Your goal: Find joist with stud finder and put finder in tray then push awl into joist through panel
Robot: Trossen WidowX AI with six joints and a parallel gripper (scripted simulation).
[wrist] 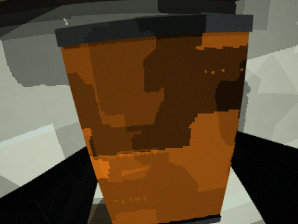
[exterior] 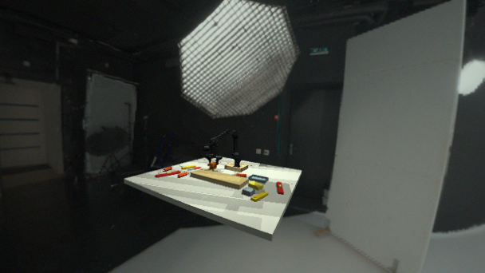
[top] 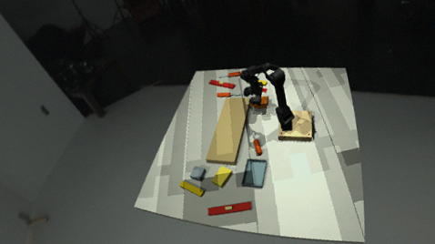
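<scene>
Now: gripper tip 10 mm past the awl, 50 mm to the left of it and 60 mm above it. Round my gripper tip: blue-grey tray 30 mm ahead, 500 mm to the left, 60 mm below; then stud finder 10 mm behind, 30 mm below; then yellow block 210 mm ahead, 520 mm to the left, 60 mm below.
</scene>
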